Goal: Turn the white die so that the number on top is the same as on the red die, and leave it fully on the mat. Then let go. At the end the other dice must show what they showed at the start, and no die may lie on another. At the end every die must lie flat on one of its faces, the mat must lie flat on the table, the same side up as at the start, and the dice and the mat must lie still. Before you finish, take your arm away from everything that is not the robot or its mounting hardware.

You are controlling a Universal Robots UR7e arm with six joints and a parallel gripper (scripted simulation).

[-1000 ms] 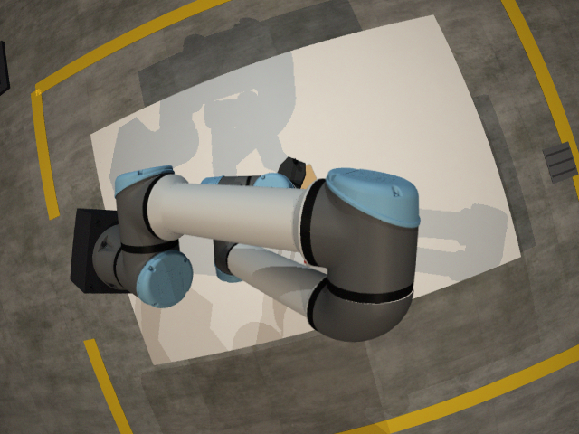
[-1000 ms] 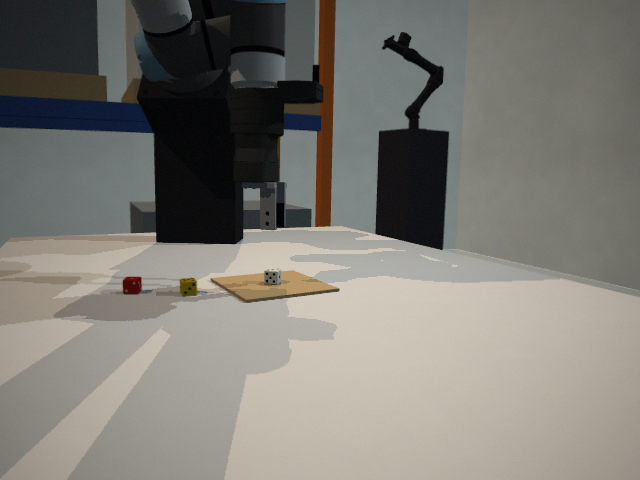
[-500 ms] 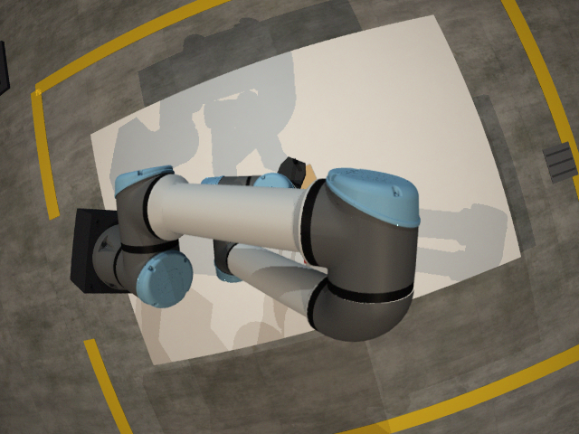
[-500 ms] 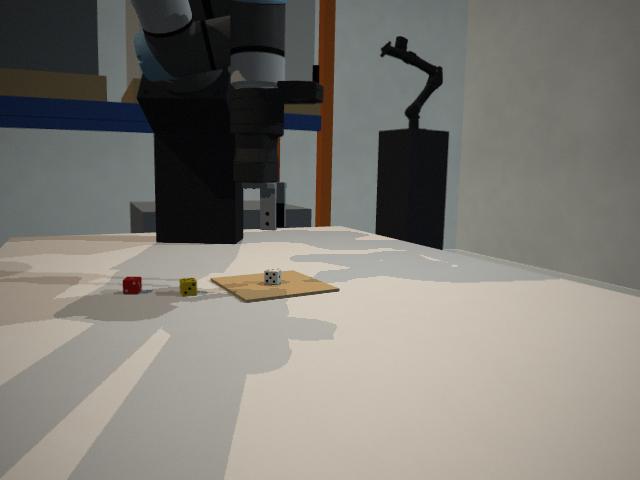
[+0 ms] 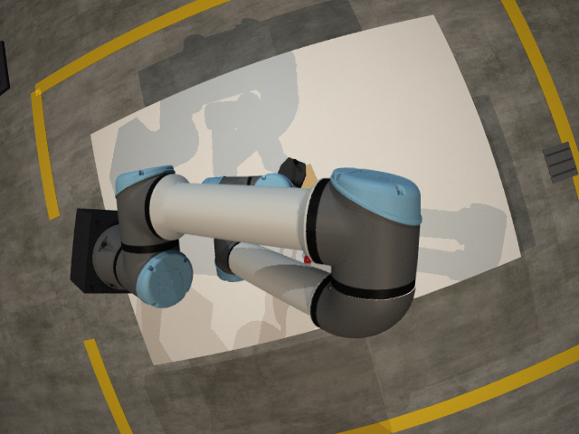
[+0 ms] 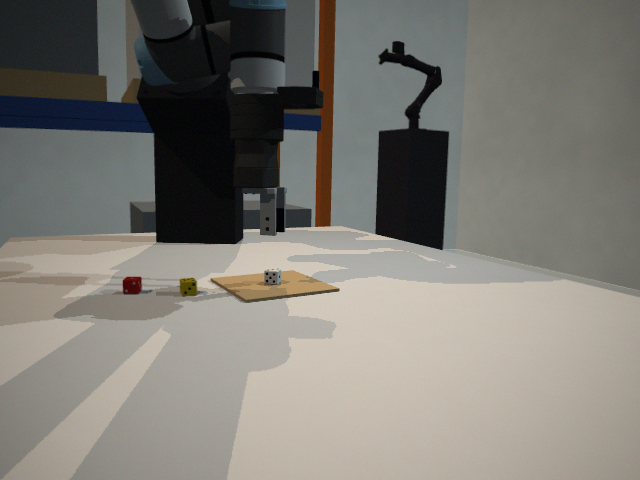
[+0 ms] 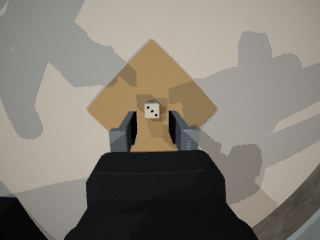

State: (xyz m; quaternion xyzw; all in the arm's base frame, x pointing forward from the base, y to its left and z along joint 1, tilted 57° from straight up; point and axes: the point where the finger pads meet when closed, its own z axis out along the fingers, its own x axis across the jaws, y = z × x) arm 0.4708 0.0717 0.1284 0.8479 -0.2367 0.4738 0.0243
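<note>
The white die lies 80 mm below my hand. The rest, counted from my hand: yellow die 120 mm to the right, 80 mm below; then red die 190 mm to the right, 80 mm below, 40 mm behind; then tan mat 90 mm below.
</note>
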